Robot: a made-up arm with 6 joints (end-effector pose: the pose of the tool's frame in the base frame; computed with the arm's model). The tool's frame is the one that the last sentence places. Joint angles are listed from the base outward.
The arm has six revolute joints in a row. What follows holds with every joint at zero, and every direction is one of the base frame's.
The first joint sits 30 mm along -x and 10 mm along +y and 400 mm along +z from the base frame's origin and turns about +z.
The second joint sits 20 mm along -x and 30 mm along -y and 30 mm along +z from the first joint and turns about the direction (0.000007, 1, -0.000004).
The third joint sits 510 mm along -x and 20 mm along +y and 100 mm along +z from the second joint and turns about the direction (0.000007, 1, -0.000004).
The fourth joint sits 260 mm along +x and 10 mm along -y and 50 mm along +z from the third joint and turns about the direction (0.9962, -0.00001, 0.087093).
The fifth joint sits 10 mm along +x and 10 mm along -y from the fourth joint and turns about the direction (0.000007, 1, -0.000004).
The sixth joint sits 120 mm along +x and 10 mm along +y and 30 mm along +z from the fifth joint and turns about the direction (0.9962, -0.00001, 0.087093).
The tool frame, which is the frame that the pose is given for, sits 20 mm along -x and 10 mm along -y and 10 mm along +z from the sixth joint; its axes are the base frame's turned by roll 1.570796, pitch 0 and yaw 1.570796 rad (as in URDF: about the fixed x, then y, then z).
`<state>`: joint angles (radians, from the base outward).
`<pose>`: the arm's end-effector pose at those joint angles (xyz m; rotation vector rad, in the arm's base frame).
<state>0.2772 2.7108 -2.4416 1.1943 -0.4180 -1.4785</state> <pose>0.8054 0.1644 0.5492 1.1108 1.3413 0.8276</pose>
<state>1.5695 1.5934 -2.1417 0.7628 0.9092 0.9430</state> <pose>-0.0475 0.4047 1.1180 -0.7299 -1.5538 -0.6997</pose>
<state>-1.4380 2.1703 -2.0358 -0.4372 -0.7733 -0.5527</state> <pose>0.0781 -0.6599 0.8943 0.7315 0.6612 -0.5859</pose>
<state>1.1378 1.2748 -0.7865 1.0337 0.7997 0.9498</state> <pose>0.0515 0.2474 0.7907 -1.8015 -1.1895 -0.0692</pose>
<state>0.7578 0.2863 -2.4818 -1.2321 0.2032 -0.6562</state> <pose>-0.5721 -0.5147 0.9377 0.5747 -0.4426 0.5133</pose>
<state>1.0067 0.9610 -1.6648 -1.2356 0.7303 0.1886</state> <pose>0.0358 -0.0156 1.1841 0.4989 1.2281 1.0180</pose>
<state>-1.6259 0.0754 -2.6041 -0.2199 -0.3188 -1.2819</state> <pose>0.0200 0.8851 0.6749 -1.0965 -0.9806 -1.2740</pose>
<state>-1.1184 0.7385 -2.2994 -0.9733 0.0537 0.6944</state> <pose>-0.2221 0.3695 1.2199 0.0588 -0.0506 0.1775</pose>
